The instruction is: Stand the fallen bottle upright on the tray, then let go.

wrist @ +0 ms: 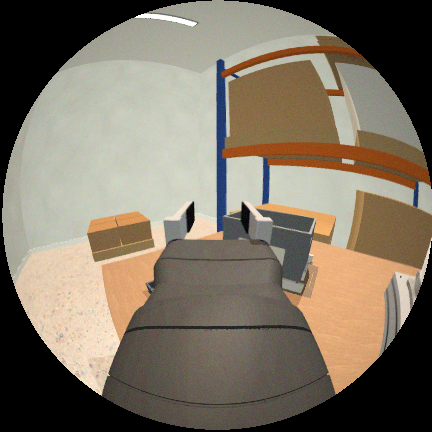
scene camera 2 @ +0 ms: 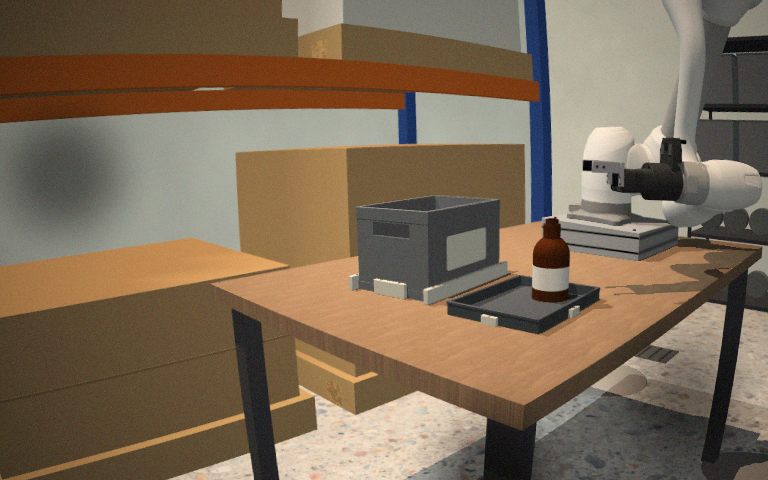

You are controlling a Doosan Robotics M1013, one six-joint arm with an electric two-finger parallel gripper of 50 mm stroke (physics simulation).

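Places are measured from the arm's base along level axes (x ahead, y left, z up), in metres.
Where they show: gripper, between the fingertips: (wrist: 217, 210) (scene camera 2: 587, 165); arm's base, origin of its link: (scene camera 2: 605, 219).
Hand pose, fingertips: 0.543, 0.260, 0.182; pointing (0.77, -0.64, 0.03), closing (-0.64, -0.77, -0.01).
Observation:
Each offset is from my fingertips to the top centre of the thing, as dx, dy, dz. "spot": to the spot under its first point. Level surfaces: height alone.
A brown bottle {+0.058, -0.045, -0.102} (scene camera 2: 550, 257) with a white label stands upright on the dark tray {spot: +0.258, -0.024, -0.251} (scene camera 2: 492, 320), towards the tray's right rear part in the scene view. The bottle does not show in the wrist view, where a small corner of the tray {spot: +0.235, +0.048, -0.256} (wrist: 151, 287) shows left of the gripper body. My gripper (scene camera 2: 601, 169) (wrist: 217, 210) is open, its two fingers wide apart with nothing between them. It is held level, higher than the bottle and apart from it, to its right in the scene view.
A grey open crate {+0.111, -0.328, -0.086} (scene camera 2: 393, 249) (wrist: 295, 250) stands beside the tray on the wooden table {dz -0.262} (scene camera 2: 362, 333) (wrist: 345, 300), with pale stop blocks {spot: +0.256, -0.297, -0.244} (scene camera 2: 390, 288) along its base. Small pale blocks {spot: +0.259, -0.030, -0.252} (scene camera 2: 489, 320) sit at the tray's edges. A shelf rack (scene camera 2: 540, 113) (wrist: 221, 110) with boxes stands behind.

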